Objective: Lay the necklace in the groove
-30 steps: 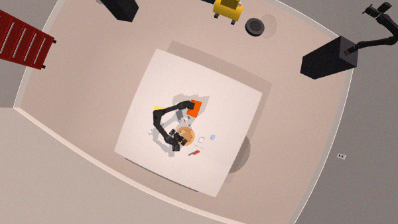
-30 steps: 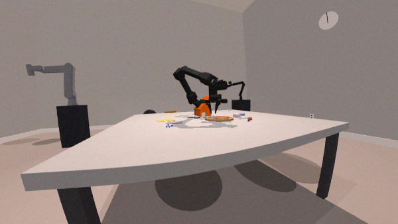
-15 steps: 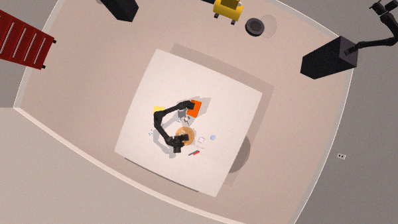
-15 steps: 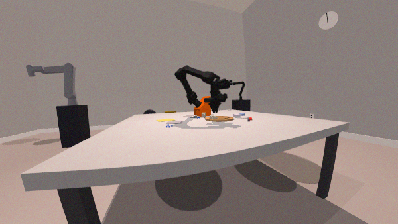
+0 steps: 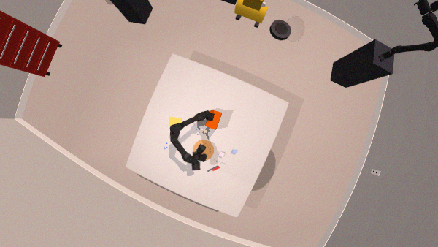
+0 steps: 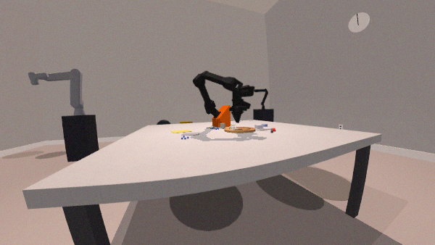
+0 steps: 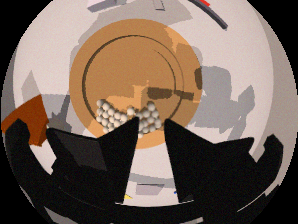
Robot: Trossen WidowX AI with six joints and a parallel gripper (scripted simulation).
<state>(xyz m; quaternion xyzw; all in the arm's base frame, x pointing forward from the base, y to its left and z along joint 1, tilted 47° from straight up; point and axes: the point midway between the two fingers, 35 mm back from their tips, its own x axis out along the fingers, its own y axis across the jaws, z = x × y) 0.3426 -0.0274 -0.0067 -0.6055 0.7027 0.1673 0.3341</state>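
Now: gripper tip 20 mm past the round tan bead board, 30 mm to the right of it and 40 mm above it. Round my gripper tip: tool (120 mm ahead, 180 mm to the left, 50 mm below); white square (40 mm behind, 210 mm to the left, 40 mm below); pale blue cube (100 mm behind, 310 mm to the left, 40 mm below).
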